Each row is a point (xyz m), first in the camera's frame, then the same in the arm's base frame.
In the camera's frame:
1: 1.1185 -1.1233 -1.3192
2: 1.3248 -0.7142 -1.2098
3: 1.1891 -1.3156 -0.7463
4: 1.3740 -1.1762 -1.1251
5: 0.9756 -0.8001 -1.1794
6: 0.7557 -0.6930 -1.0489
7: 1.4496 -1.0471 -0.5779
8: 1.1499 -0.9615 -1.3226
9: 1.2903 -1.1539 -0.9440
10: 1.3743 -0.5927 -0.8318
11: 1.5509 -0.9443 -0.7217
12: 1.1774 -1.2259 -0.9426
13: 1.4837 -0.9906 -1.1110
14: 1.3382 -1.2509 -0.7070
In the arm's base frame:
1: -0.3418 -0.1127 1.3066
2: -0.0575 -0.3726 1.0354
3: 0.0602 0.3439 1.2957
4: -0.0332 -0.0767 1.4027
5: -0.3073 -0.1349 0.9288
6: -0.3674 -0.0030 0.6925
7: 0.4027 0.1772 1.1433
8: -0.2972 -0.2223 1.1919
9: 0.0279 0.0714 1.2819
10: 0.2463 -0.2143 0.8288
11: 0.3974 -0.0259 1.1583
12: -0.0649 0.1679 1.2861
13: 0.0841 -0.2260 1.2998
14: 0.2054 0.2612 1.3003

